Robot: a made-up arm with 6 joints. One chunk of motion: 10 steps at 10 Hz.
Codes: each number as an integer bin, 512 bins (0 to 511) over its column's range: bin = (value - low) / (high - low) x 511, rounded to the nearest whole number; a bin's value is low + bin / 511 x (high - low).
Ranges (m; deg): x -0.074..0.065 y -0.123..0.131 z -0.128..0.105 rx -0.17..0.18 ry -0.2..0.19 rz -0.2..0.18
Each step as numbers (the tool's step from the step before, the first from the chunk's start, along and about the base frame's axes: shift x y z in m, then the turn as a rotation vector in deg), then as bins.
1 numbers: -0.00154 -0.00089 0.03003 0.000 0.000 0.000
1 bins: 266 246 347 248 262 269
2 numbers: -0.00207 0.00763 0.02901 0.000 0.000 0.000
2 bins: 264 263 344 248 262 269
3 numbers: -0.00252 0.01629 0.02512 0.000 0.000 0.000
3 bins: 263 280 336 248 262 269
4 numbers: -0.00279 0.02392 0.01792 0.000 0.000 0.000
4 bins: 262 296 320 248 262 269
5 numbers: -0.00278 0.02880 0.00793 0.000 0.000 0.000
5 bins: 262 305 298 248 262 269
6 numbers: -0.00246 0.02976 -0.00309 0.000 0.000 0.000
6 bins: 263 307 274 248 262 269
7 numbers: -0.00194 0.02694 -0.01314 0.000 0.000 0.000
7 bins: 265 302 252 248 262 269
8 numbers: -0.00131 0.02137 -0.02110 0.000 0.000 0.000
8 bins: 267 290 234 248 262 269
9 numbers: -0.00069 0.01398 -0.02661 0.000 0.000 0.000
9 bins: 270 276 222 248 262 269
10 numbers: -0.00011 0.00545 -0.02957 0.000 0.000 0.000
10 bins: 272 258 216 248 262 269
